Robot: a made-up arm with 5 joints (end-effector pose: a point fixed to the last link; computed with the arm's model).
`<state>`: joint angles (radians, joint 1 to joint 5).
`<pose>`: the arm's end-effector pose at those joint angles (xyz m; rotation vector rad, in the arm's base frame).
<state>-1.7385 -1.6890 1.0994 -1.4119 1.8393</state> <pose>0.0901 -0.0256 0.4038 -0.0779 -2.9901 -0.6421</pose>
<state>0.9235 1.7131 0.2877 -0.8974 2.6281</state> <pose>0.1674 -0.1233 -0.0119 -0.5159 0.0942 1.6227</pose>
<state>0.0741 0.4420 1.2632 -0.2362 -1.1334</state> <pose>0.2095 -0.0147 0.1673 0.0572 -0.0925 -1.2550</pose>
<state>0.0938 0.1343 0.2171 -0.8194 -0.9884</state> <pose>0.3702 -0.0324 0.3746 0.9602 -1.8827 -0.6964</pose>
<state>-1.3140 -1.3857 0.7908 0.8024 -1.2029</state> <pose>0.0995 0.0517 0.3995 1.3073 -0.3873 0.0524</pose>
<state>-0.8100 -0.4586 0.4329 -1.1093 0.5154</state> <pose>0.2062 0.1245 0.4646 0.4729 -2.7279 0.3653</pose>
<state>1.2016 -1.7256 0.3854 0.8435 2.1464</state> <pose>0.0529 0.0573 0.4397 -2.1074 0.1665 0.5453</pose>
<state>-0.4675 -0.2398 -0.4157 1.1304 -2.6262</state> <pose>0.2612 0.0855 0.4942 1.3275 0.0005 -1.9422</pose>
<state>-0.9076 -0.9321 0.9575 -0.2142 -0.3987</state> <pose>0.1663 0.1014 0.3865 1.1105 -1.3803 0.3342</pose>
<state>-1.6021 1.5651 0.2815 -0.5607 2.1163</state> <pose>0.0803 0.1737 0.0011 0.0888 0.3745 -2.5905</pose>
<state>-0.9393 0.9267 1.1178 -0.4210 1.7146</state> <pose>0.1548 0.0929 0.1160 0.0253 0.0665 2.6044</pose>
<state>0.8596 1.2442 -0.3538 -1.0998 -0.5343</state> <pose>0.3086 -0.2724 0.1474 -0.2623 -1.8840 -1.0172</pose>
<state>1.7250 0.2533 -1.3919 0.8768 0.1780</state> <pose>0.0414 -0.2187 0.5541 -1.5870 -1.1906 -1.0897</pose>
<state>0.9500 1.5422 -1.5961 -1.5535 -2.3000</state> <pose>0.2838 -0.2929 0.2712 2.0201 -2.4016 0.0573</pose>
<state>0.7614 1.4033 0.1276 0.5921 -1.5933</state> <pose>0.2138 -0.1340 0.0295 -0.3014 0.6397 -2.3276</pose>
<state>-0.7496 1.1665 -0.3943 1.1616 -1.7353</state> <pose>0.3052 0.2021 0.1181 -0.3621 0.1136 -1.0226</pose>
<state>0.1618 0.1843 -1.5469 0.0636 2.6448</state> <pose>0.2210 -0.0281 0.6037 -2.9675 -0.5764 0.3878</pose>
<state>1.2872 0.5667 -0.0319 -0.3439 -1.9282</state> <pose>0.1721 -0.3322 0.2755 -0.6564 1.8274 2.3484</pose>
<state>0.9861 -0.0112 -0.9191 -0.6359 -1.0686</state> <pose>0.1661 -0.1384 0.5904 0.2058 -3.1326 -0.0063</pose>
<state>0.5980 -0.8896 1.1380 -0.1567 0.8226</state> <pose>0.1897 -0.0805 0.3418 -0.9379 -1.1458 0.1426</pose>
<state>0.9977 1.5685 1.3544 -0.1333 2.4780</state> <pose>0.0744 0.0001 0.1456 1.3034 -0.1873 1.2379</pose>
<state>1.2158 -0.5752 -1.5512 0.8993 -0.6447</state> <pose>0.0423 0.0886 0.5835 -0.7527 -2.8157 -0.4128</pose>
